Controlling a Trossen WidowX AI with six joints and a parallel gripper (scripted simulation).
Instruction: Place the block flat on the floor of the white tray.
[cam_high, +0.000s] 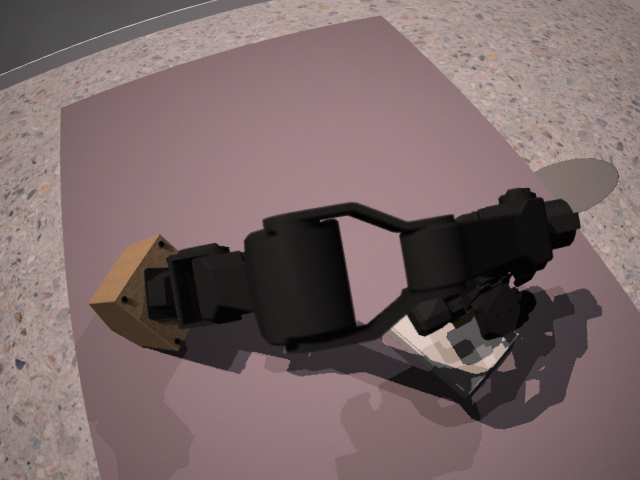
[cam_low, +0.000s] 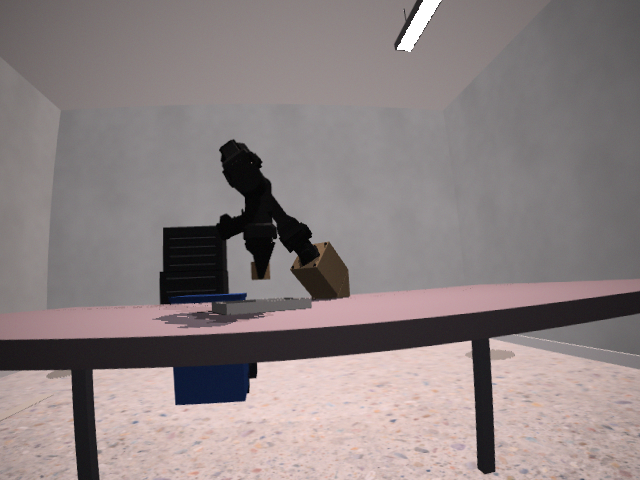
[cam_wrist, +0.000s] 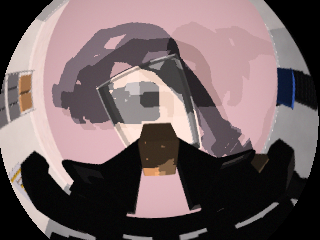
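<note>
The brown block lies 2 cm below my hand. Round my hand: white tray (9 cm below).
</note>
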